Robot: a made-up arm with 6 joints.
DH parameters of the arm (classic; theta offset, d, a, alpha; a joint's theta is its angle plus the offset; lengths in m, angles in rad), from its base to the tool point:
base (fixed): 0 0.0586 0.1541 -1.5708
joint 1: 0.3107 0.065 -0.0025 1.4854
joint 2: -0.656 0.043 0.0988 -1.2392
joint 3: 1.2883 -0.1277 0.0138 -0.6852
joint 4: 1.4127 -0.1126 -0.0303 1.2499
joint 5: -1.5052 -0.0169 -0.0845 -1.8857
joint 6: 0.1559 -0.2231 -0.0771 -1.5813
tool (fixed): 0.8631 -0.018 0 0
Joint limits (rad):
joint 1: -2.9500..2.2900
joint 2: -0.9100..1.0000
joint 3: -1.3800..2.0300
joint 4: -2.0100..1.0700
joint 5: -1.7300..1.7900
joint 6: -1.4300..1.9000
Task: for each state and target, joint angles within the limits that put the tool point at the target. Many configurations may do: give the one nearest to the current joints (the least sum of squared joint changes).
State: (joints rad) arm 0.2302 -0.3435 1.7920 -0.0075 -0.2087 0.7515
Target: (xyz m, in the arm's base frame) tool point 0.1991 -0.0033 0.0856
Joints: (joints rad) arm -0.1053 -0.9100 1.6210 -0.2005 -0.8249 1.0893
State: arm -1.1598 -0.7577 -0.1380 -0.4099 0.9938 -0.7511
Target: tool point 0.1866 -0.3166 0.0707
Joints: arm -1.1093 -0.8802 0.4568 0.1265 0.5608 -0.5250
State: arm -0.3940 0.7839 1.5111 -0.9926 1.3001 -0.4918
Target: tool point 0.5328 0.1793 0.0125
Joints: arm -0.4822 1.0000 1.0093 -0.4079 0.7441 -0.4031
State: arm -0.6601 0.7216 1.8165 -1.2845 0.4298 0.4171
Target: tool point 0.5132 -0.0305 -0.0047
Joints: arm -0.5076 0.6004 1.8641 -1.3503 0.6022 0.4019
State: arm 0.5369 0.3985 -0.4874 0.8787 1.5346 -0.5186
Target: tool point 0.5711 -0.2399 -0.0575
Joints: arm 0.1725 0.6656 -0.7092 0.7074 1.4886 -0.5878
